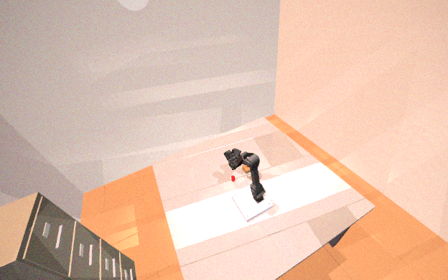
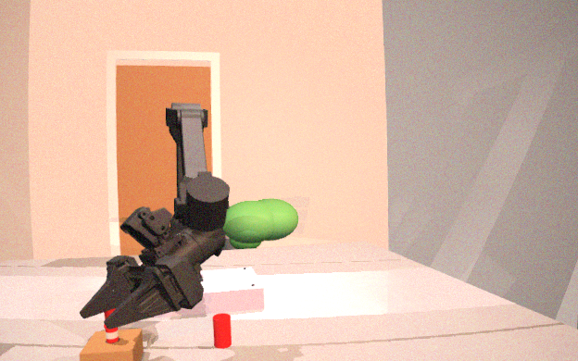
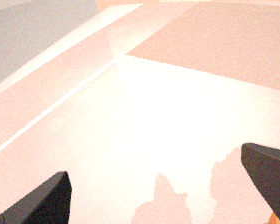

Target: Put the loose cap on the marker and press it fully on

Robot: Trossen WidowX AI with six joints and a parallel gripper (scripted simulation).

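Now: the red marker cap 16 cm to the left of my gripper tip, 11 cm behind it and 8 cm below it.
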